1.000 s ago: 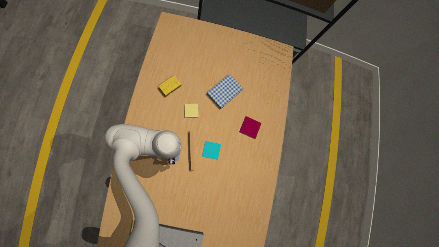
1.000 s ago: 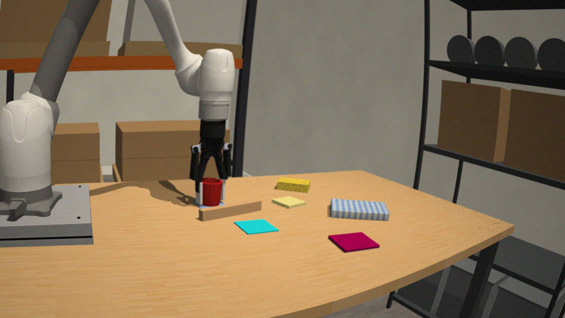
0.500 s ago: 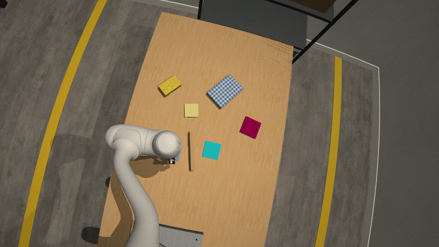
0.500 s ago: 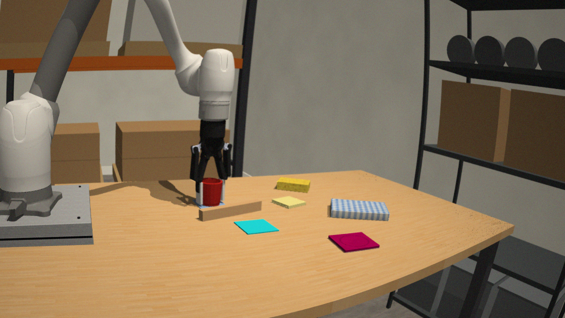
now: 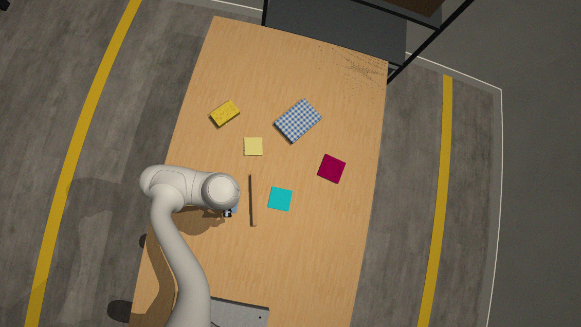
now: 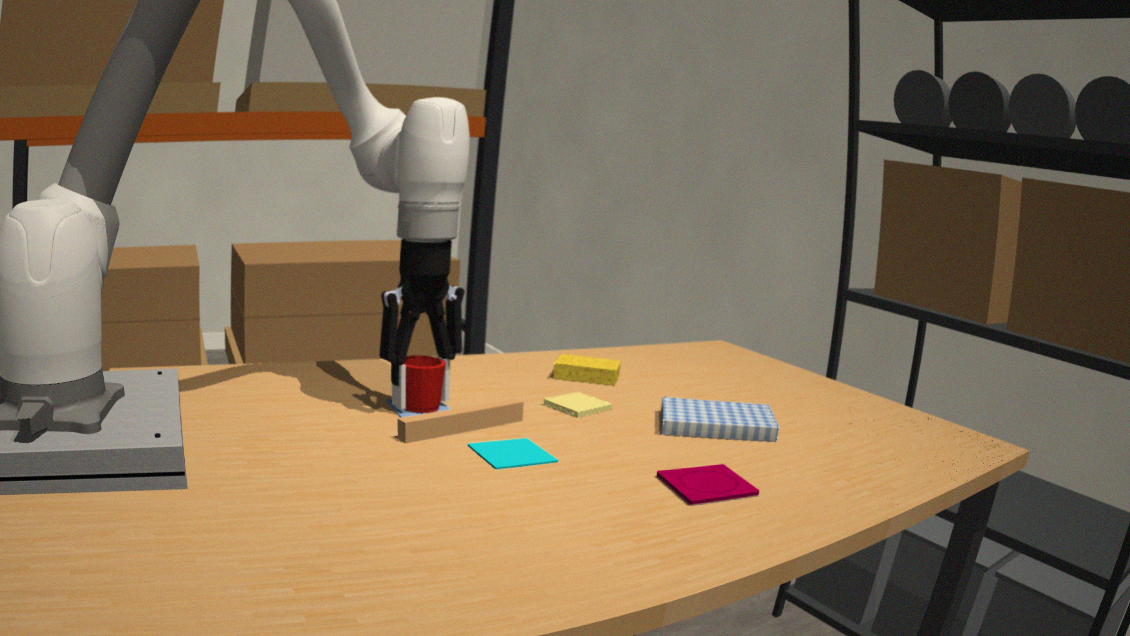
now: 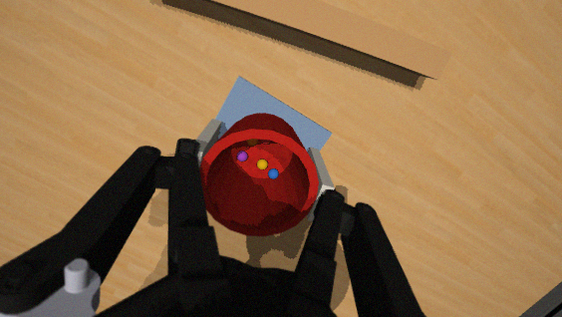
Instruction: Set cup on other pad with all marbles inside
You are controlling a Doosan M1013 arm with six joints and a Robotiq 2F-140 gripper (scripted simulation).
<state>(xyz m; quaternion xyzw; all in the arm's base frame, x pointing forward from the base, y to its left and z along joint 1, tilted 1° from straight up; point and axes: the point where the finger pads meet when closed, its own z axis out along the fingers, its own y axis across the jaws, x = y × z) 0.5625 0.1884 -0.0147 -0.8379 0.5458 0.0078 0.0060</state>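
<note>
Now: the cyan pad 9 cm ahead of my hand, 19 cm to the right of it and 5 cm below it. The rest, counted from my hand: wooden rail 4 cm ahead, 9 cm to the right, 3 cm below; then red cup 2 cm below.
</note>
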